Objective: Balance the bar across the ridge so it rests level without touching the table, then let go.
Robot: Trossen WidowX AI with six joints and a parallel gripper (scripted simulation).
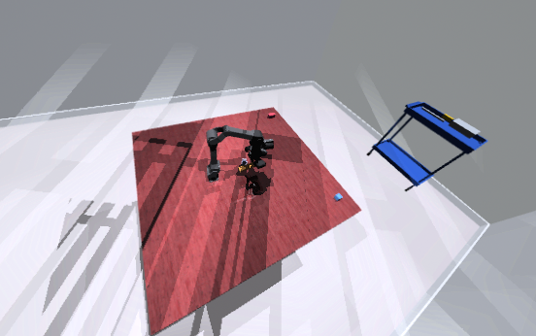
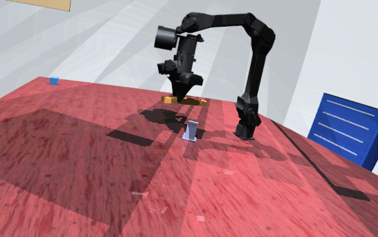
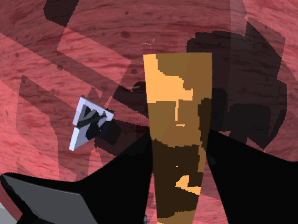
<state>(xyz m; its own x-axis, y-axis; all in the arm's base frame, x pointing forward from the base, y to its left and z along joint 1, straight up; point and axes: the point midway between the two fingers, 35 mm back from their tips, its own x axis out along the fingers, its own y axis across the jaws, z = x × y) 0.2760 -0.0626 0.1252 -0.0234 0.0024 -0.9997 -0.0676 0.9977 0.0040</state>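
The yellow bar lies 30 mm behind my gripper tip. Round my gripper tip: pink block: 560 mm to the left, 460 mm ahead, 70 mm below; blue cube: 460 mm ahead, 440 mm to the right, 70 mm below.
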